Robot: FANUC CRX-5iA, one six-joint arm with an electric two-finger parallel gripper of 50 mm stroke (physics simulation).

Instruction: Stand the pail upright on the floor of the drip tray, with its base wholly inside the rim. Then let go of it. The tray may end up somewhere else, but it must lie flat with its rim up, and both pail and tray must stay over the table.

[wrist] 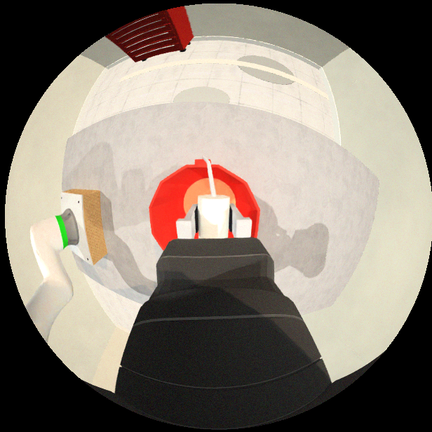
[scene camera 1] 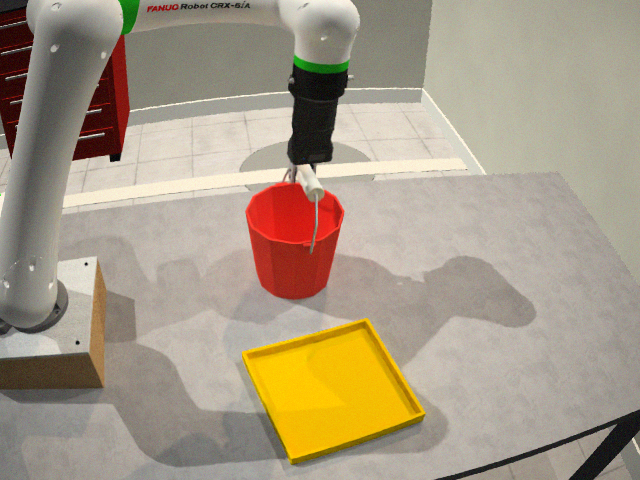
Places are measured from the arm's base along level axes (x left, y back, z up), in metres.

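Pixels of known places: gripper, fingertip midpoint: (scene camera 1: 301,179).
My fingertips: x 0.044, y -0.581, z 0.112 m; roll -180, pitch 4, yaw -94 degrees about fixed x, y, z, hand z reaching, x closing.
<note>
Behind a point stands the place of what it marks.
A red pail (scene camera 1: 293,268) {x -0.063, y -0.526, z -0.004 m} (wrist: 167,200) stands upright on the table, behind the drip tray and apart from it. Its wire bail stands up, with a white grip (scene camera 1: 312,184) {x -0.027, y -0.573, z 0.150 m} (wrist: 214,215) above the pail's mouth. My gripper (scene camera 1: 305,178) {x 0.044, y -0.581, z 0.112 m} (wrist: 212,212) is shut on this white grip, with one finger on each side of it in the wrist view. In the scene view the fingers are partly hidden by the grip. The yellow drip tray (scene camera 1: 330,382) {x -0.272, y -0.514, z -0.096 m} lies flat with its rim up, nearer the camera. The tray does not show in the wrist view.
The grey table (scene camera 1: 491,217) {x 0.022, y -1.086, z -0.101 m} (wrist: 345,200) bears the pail and the tray. The arm's base block (scene camera 1: 97,330) {x -0.060, y -0.119, z -0.043 m} (wrist: 94,225) stands at the left. A table edge runs at the lower right in the scene view. A red drawer cabinet (scene camera 1: 117,93) (wrist: 180,27) stands on the floor behind.
</note>
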